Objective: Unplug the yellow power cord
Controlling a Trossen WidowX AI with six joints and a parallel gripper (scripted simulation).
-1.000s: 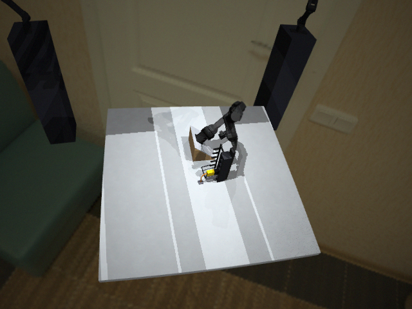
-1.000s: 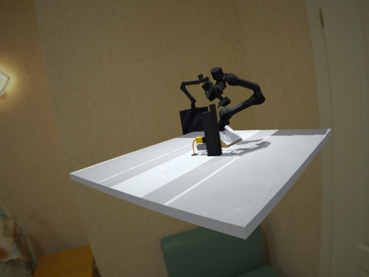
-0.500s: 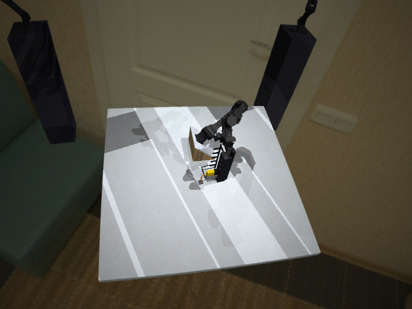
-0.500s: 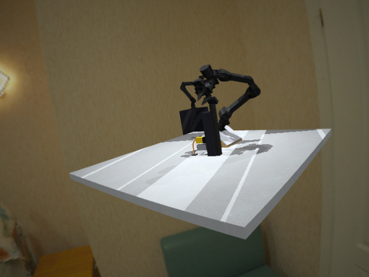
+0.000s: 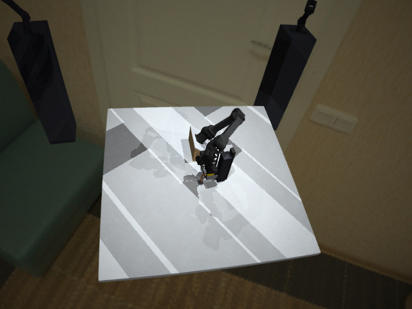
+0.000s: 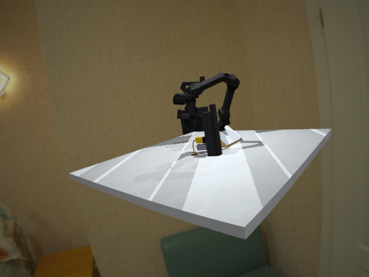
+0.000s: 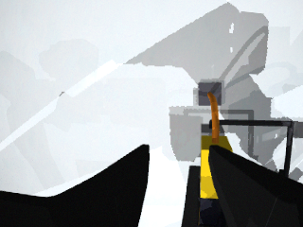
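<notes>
The yellow plug is 30 mm behind my gripper tip, 60 mm to the left of it and 50 mm below it.
</notes>
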